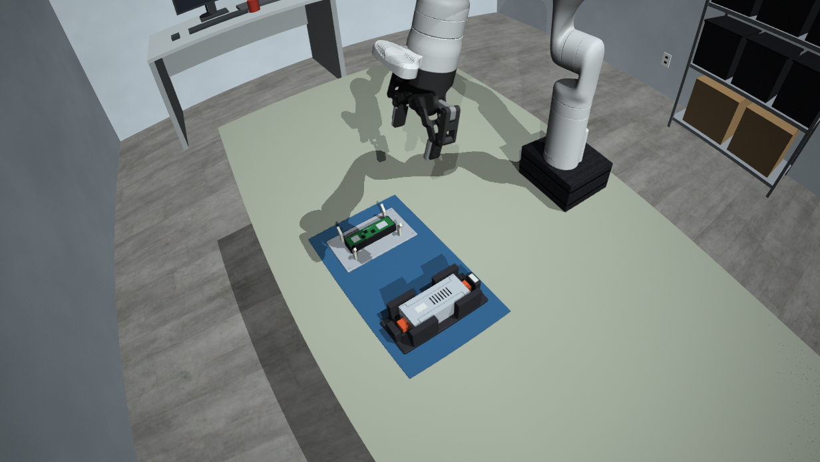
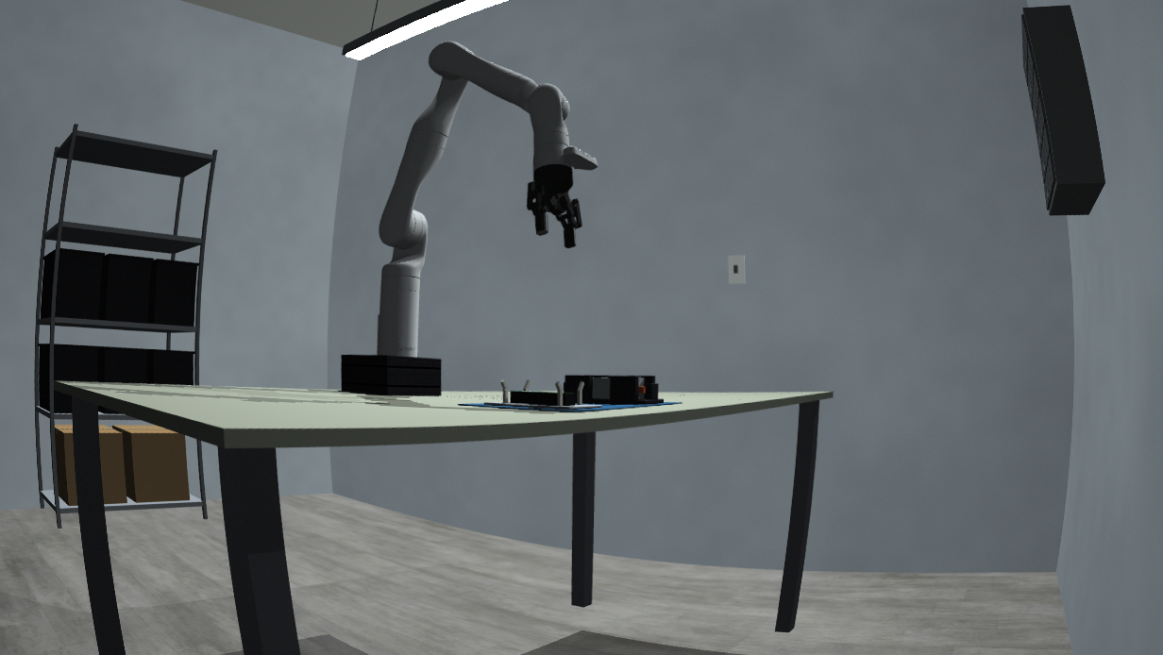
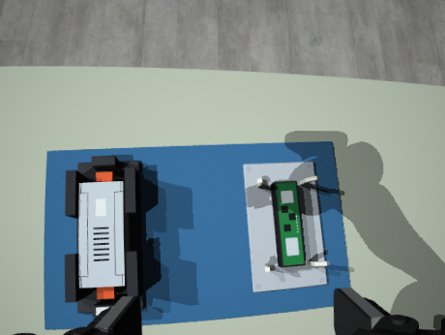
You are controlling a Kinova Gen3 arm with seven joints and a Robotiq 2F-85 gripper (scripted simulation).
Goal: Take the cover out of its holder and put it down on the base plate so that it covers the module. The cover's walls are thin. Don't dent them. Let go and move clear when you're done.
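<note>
My gripper is now 270 mm above the cover, 120 mm to the right of it and 20 mm short of it.
</note>
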